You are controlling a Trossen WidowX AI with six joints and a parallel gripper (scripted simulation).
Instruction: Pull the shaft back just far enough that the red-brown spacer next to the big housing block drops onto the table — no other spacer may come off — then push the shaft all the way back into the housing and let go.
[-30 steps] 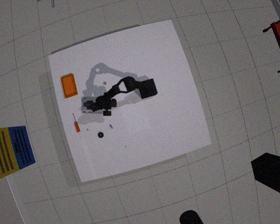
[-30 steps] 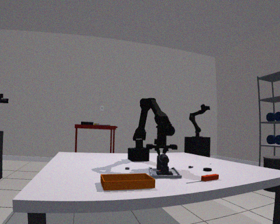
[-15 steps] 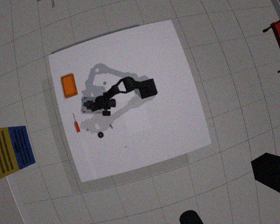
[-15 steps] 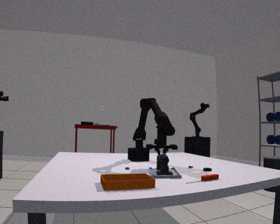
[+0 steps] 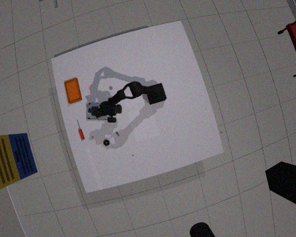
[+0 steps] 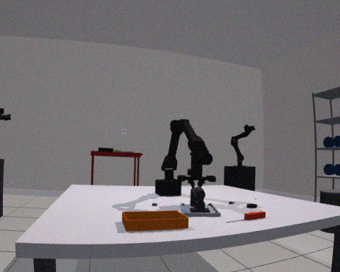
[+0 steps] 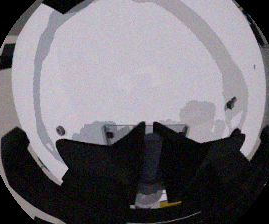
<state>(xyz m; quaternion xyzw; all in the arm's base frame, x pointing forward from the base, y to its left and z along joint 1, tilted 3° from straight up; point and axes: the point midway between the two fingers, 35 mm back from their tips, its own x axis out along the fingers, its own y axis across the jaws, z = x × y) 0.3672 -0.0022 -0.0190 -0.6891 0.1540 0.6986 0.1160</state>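
Right now the red-brown spacer is 110 mm ahead of my gripper tip, 50 mm to the right of it and 40 mm below it. Round my gripper tip: red-handled screwdriver 350 mm ahead, 30 mm to the left, 40 mm below; orange tray 300 mm ahead, 310 mm to the right, 40 mm below.
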